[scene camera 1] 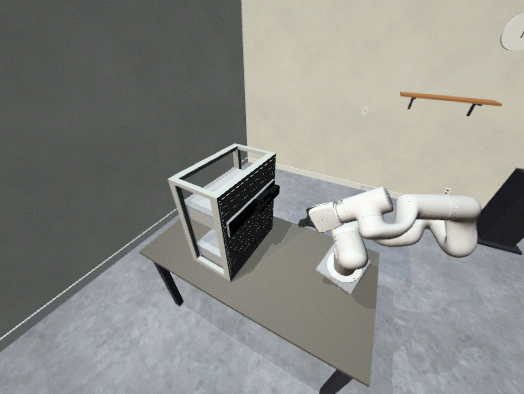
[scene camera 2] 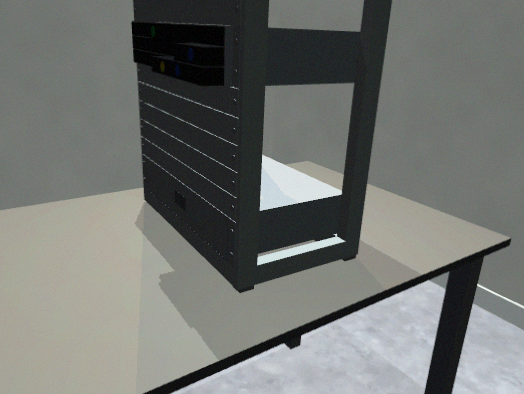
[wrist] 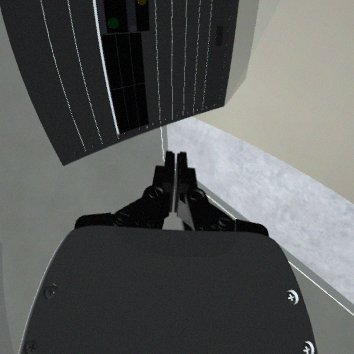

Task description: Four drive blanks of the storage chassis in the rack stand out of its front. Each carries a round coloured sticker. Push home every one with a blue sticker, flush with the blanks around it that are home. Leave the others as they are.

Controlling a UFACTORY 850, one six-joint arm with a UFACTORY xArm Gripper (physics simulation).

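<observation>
The storage chassis is a black band in the front of the rack. In scene camera 2, four blanks stand out: one with a green sticker at upper left, one with a blue sticker at right, one with a yellow sticker lower down, and one with a second blue sticker beside the yellow. The wrist view shows the green sticker and the yellow sticker; no blue one shows there. My gripper is shut, empty, and apart from the rack front.
The rack stands on a table. The arm's base plate is on the same table, in front of the rack. A wooden wall shelf and a dark panel are farther away, at the right of scene camera 1.
</observation>
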